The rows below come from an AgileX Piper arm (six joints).
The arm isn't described. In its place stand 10 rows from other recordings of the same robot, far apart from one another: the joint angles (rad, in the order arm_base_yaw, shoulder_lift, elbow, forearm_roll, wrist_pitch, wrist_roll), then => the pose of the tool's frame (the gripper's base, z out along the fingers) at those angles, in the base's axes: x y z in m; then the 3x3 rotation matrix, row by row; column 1 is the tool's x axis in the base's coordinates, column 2 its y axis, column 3 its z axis.
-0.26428 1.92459 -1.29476 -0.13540 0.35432 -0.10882 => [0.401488, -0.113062, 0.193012], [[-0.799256, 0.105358, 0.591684], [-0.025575, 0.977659, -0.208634], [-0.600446, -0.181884, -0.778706]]
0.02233 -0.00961 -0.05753 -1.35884 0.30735 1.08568 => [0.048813, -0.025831, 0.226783], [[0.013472, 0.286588, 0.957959], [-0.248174, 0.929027, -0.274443], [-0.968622, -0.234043, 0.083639]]
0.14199 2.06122 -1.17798 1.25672 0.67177 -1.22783 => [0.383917, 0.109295, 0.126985], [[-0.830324, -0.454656, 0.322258], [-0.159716, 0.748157, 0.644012], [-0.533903, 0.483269, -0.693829]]
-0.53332 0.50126 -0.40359 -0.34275 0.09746 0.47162 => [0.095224, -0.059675, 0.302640], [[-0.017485, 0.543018, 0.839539], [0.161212, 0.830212, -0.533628], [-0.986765, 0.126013, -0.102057]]
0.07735 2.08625 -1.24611 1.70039 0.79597 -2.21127 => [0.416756, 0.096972, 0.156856], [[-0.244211, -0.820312, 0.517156], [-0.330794, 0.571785, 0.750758], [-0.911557, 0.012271, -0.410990]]
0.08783 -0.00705 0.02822 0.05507 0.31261 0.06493 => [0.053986, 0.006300, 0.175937], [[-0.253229, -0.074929, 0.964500], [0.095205, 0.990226, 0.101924], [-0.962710, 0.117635, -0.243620]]
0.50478 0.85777 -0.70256 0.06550 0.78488 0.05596 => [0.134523, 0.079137, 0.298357], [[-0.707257, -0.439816, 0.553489], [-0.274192, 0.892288, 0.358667], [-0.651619, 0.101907, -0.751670]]
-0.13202 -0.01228 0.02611 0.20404 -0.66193 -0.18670 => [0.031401, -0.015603, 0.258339], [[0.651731, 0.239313, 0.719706], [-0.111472, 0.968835, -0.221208], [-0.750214, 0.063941, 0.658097]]
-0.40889 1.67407 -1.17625 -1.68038 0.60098 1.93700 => [0.325831, -0.196929, 0.295180], [[-0.105304, 0.863598, 0.493061], [0.254278, 0.502719, -0.826206], [-0.961381, 0.038372, -0.272532]]
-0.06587 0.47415 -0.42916 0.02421 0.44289 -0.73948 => [0.099621, -0.005625, 0.283360], [[-0.330148, -0.213454, 0.919478], [-0.637198, 0.769060, -0.050257], [-0.696406, -0.602481, -0.389916]]
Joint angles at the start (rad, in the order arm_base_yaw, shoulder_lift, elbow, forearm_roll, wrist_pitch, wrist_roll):
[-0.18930 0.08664 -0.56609 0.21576 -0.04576 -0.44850]
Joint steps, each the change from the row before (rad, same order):
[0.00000 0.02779 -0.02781 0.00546 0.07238 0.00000]
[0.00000 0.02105 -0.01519 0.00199 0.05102 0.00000]
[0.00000 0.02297 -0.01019 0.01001 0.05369 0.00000]
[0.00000 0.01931 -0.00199 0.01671 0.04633 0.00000]
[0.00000 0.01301 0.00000 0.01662 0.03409 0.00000]
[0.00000 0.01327 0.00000 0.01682 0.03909 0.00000]
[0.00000 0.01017 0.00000 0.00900 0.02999 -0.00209]
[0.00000 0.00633 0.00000 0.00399 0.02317 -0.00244]
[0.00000 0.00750 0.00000 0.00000 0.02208 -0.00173]
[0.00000 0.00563 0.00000 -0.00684 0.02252 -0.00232]
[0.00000 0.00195 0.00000 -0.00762 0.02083 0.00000]
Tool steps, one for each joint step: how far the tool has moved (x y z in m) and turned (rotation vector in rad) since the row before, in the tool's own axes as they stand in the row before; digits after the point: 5 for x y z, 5 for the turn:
[0.00080 0.00171 0.00570 -0.03133 0.06522 0.00546]
[0.00206 0.00151 0.00433 -0.02353 0.05164 0.00205]
[0.00401 0.00206 0.00485 -0.02703 0.06039 0.01026]
[0.00538 0.00231 0.00436 -0.02601 0.05756 0.01715]
[0.00412 0.00179 0.00305 -0.02020 0.04207 0.01695]
[0.00444 0.00197 0.00309 -0.02280 0.04658 0.01720]
[0.00334 0.00139 0.00239 -0.01689 0.03598 0.00735]
[0.00242 0.00099 0.00149 -0.01221 0.02656 0.00191]
[0.00244 0.00083 0.00178 -0.01095 0.02720 -0.00105]
[0.00238 0.00066 0.00132 -0.00888 0.02673 -0.00824]
[0.00196 0.00059 0.00045 -0.00715 0.02178 -0.00694]

